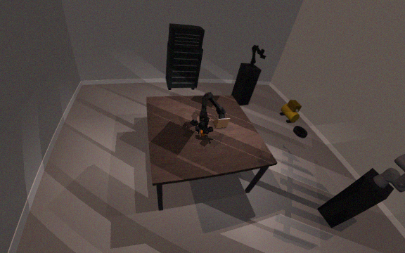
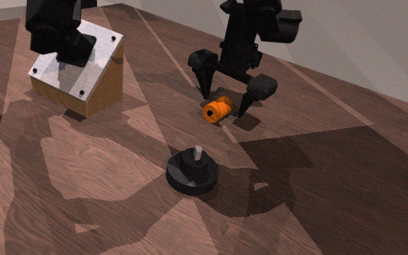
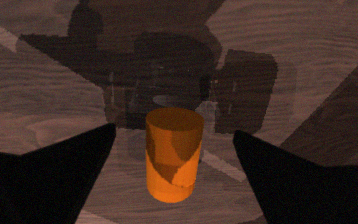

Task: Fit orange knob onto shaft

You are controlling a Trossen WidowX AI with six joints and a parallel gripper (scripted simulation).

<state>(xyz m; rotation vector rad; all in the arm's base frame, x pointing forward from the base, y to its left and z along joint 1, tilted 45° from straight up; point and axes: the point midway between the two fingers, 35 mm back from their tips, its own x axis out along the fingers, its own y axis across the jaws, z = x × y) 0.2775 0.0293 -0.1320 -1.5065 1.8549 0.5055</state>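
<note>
Right now my gripper tip is right at the orange knob. Also, from my gripper tip: round dark pedestal: 20 mm ahead, 210 mm to the right, 10 mm above.
</note>
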